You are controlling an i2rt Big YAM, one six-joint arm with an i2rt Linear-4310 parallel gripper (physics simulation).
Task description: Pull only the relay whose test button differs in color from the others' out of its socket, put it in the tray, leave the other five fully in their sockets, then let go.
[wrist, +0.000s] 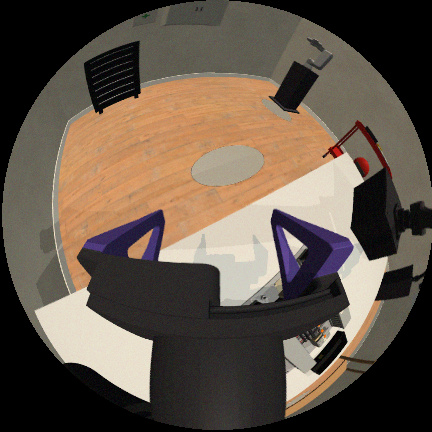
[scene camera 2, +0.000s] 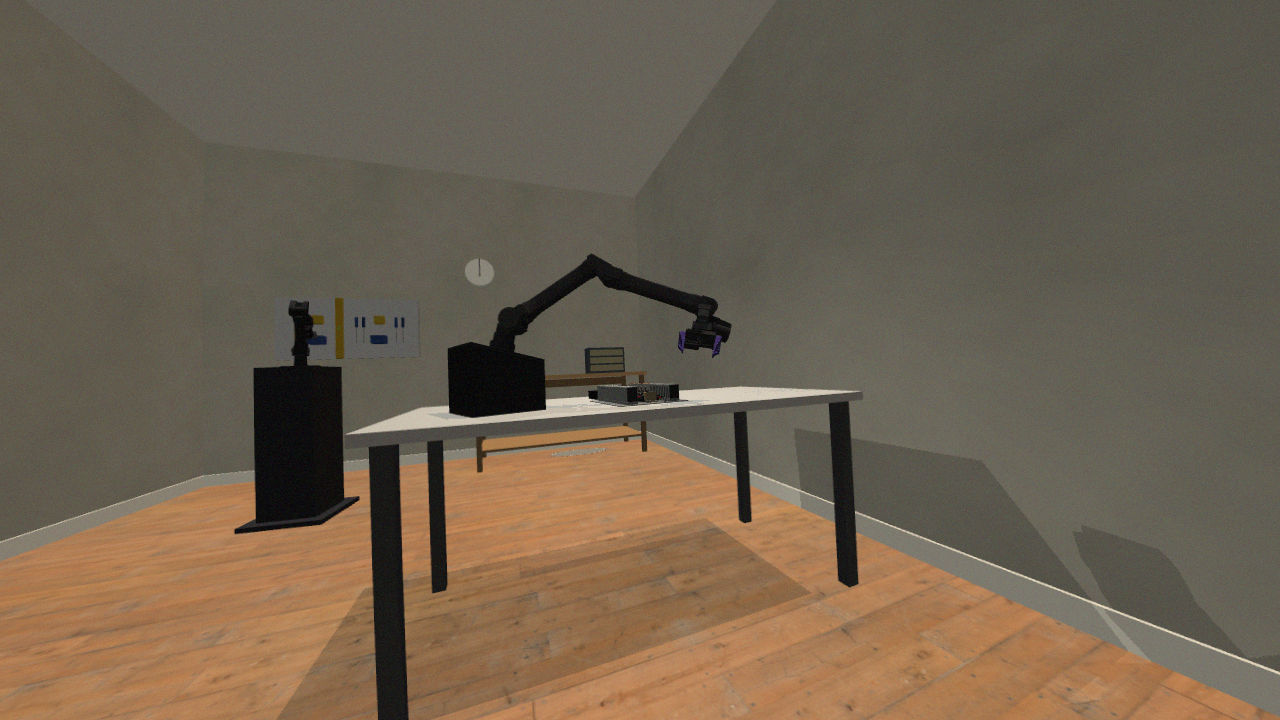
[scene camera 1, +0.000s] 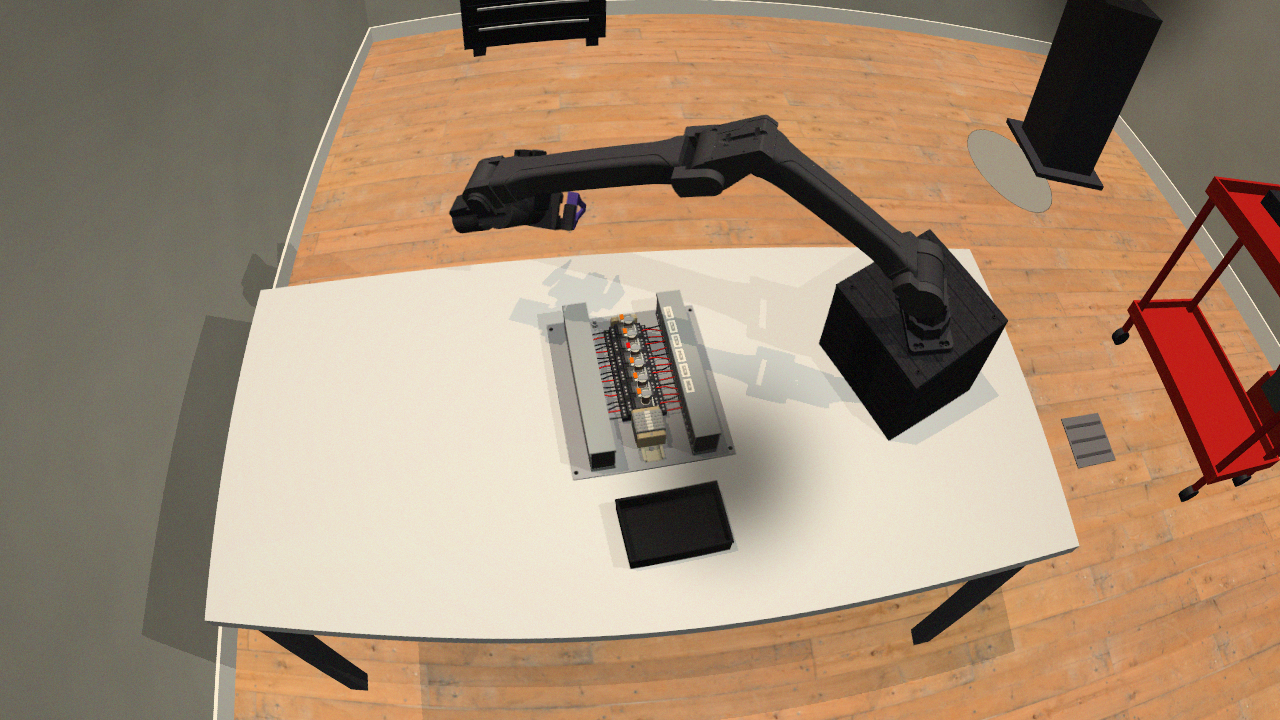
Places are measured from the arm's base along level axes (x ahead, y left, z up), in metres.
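Where they show: gripper, between the fingertips: (wrist: 217, 214) (scene camera 2: 697, 354) (scene camera 1: 562, 204); arm's base, origin of its link: (wrist: 396, 221) (scene camera 2: 500, 356) (scene camera 1: 925, 324).
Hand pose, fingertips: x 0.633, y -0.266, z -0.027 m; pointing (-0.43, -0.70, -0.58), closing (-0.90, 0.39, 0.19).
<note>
Things, the pixels of their top centre, and the offset from my fingertips. "spot": a spot on its surface instead. Level surfaces: height alone.
- grey panel, a spot on its surface: (scene camera 1: 581, 471) spot: 0.061 m back, 0.450 m left, 0.160 m down
- far end, a spot on its surface: (scene camera 1: 633, 345) spot: 0.138 m back, 0.243 m left, 0.095 m down
- black tray, a spot on its surface: (scene camera 1: 675, 526) spot: 0.212 m back, 0.545 m left, 0.160 m down
- white table, height of its surface: 0.163 m down
Six relays stand in a row of sockets on a grey panel (scene camera 1: 581, 471) between two grey ducts. The third relay from the far end (scene camera 1: 633, 345) has a button that looks red; the others' buttons look orange. All six appear seated, though small here. The black tray (scene camera 1: 675, 526) (wrist: 330, 352) lies beside the panel's near end and looks empty. My gripper (scene camera 1: 580, 211) (scene camera 2: 699, 351) (wrist: 217, 214) is open, its purple fingers wide apart with nothing between them. It hangs high above the table's far edge, beyond the panel. In the wrist view, a finger and the gripper body partly hide the panel.
The black arm base (scene camera 1: 913, 358) (scene camera 2: 496, 380) (wrist: 372, 215) stands on the white table (scene camera 1: 384, 447) (scene camera 2: 805, 394), to the right of the panel in scene camera 1. Two ducts (scene camera 1: 586, 385) (scene camera 1: 687, 367) rise along the relay row. A red cart (scene camera 1: 1186, 371) stands off the table's right side.
</note>
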